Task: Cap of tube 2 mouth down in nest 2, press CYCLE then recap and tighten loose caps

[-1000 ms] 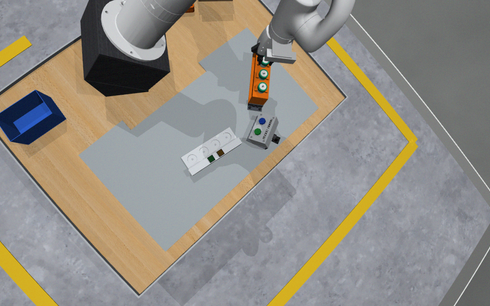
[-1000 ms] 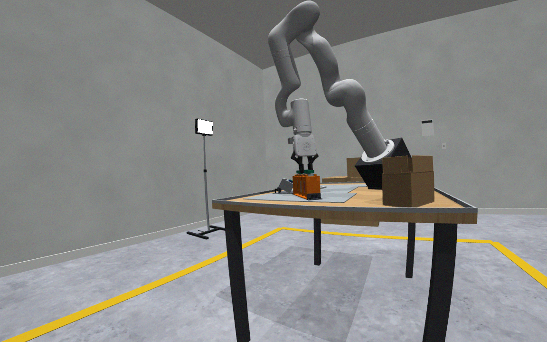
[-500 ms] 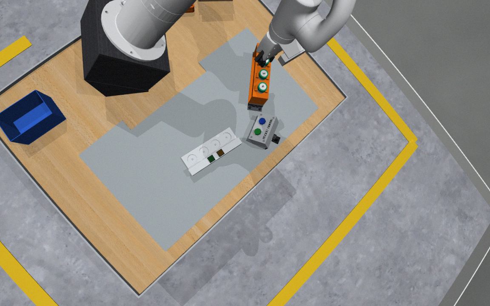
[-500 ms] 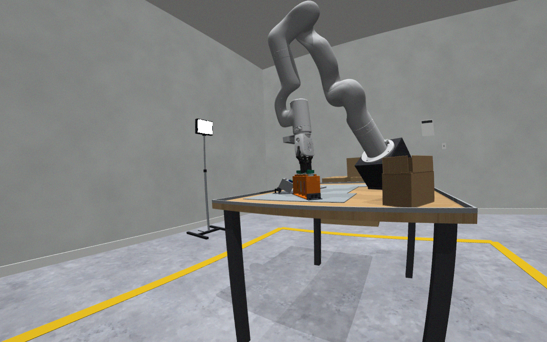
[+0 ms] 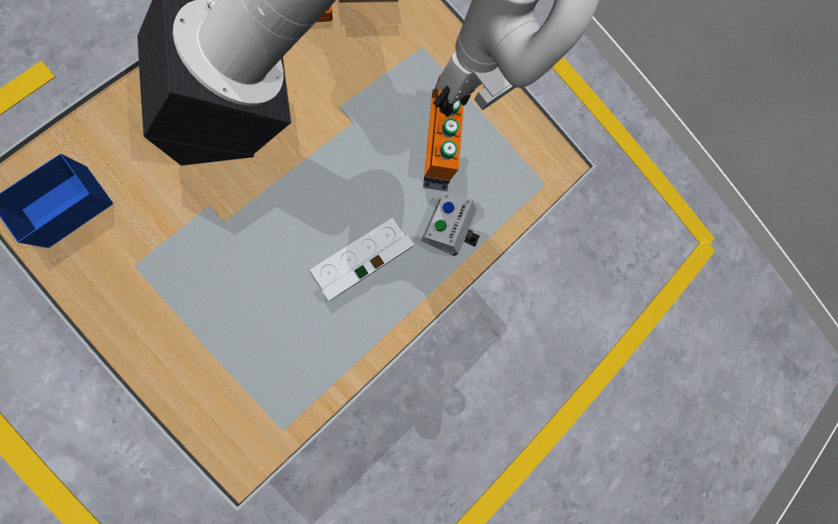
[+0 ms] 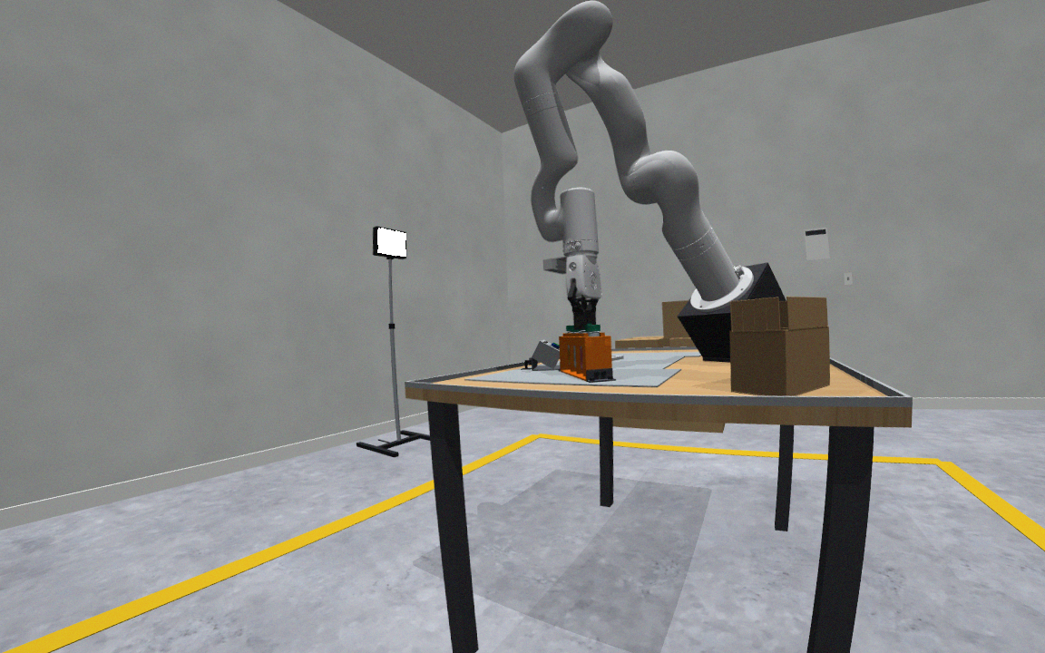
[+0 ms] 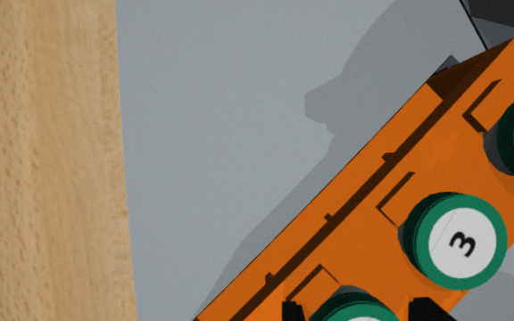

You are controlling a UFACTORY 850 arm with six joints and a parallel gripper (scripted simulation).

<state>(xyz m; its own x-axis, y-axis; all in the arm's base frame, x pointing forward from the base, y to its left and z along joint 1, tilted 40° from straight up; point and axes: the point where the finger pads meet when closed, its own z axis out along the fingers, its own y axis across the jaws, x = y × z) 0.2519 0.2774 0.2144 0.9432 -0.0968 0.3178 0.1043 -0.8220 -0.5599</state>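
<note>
Now: the green-rimmed cap 10 mm below my hand. The rest, counted from my hand: blue cycle key (180 mm ahead, 120 mm to the right, 60 mm below); key housing (210 mm ahead, 130 mm to the right, 80 mm below); green ready key (210 mm ahead, 160 mm to the right, 60 mm below).
</note>
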